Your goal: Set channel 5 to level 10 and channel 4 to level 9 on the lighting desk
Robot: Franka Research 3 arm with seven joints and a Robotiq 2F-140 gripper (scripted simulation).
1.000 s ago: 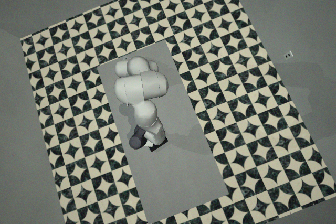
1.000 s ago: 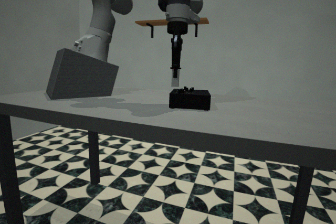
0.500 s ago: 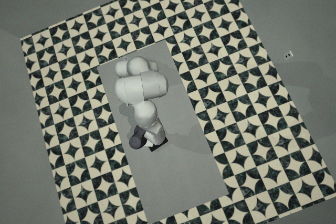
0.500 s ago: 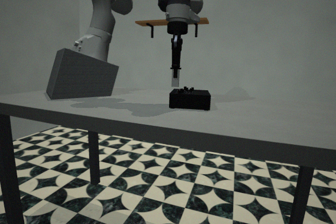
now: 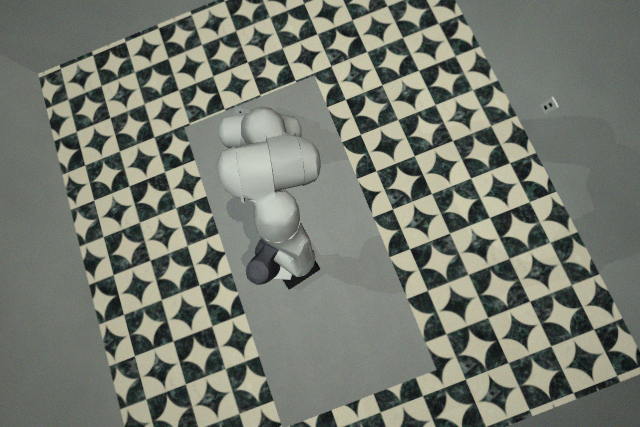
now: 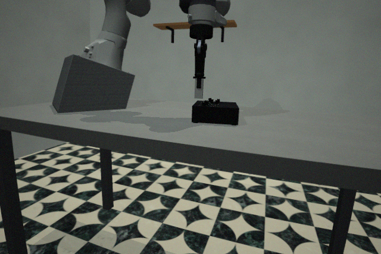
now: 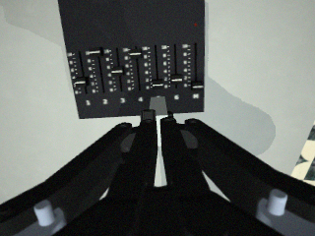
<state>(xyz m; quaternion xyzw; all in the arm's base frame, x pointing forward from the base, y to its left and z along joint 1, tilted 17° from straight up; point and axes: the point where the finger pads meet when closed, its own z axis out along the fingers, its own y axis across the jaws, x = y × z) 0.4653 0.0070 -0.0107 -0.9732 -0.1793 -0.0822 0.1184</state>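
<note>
Now: hand 4 cm above the channel 5 fader cap, 2 cm short of it and 1 cm to the right of it. Also, from my hand: M fader cap: 4 cm below, 4 cm ahead, 3 cm to the right; channel 4 fader cap: 5 cm ahead, 4 cm to the left, 4 cm below; channel 6 fader cap: 4 cm below, 4 cm ahead, 1 cm to the right.
</note>
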